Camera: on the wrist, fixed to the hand. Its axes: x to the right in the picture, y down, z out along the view.
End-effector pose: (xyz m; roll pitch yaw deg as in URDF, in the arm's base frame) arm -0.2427 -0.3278 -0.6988 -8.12 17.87 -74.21
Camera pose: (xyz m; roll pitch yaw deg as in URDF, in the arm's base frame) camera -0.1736 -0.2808 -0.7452 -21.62 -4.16 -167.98
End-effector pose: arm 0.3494 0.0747 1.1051 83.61 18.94 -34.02
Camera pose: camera 0.3905 0.1071 1.1851 -91.48 66.18 148.65
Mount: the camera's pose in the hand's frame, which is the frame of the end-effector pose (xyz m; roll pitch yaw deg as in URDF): -0.0109 0.0859 -0.0405 -4.46 5.29 -94.88
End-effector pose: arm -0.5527 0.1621 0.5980 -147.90 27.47 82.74
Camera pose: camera -0.4610 0.1354 0.5930 -153.58 -35.18 158.28
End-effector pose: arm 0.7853 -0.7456 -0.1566 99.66 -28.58 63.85
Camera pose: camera 0.7389 -0.7822 -0.0815 115.25 62.35 97.54
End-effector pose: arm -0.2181 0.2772 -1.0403 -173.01 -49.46 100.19
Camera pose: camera -0.1241 0.2639 -1.0292 125.54 -4.22 -157.28
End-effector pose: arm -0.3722 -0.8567 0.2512 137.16 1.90 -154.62
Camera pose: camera -0.3802 -0.8213 0.3396 -177.92 37.15 -57.07
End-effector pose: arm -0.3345 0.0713 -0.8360 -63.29 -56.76 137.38
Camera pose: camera -0.3902 0.1192 -0.8972 67.57 -23.09 -7.57
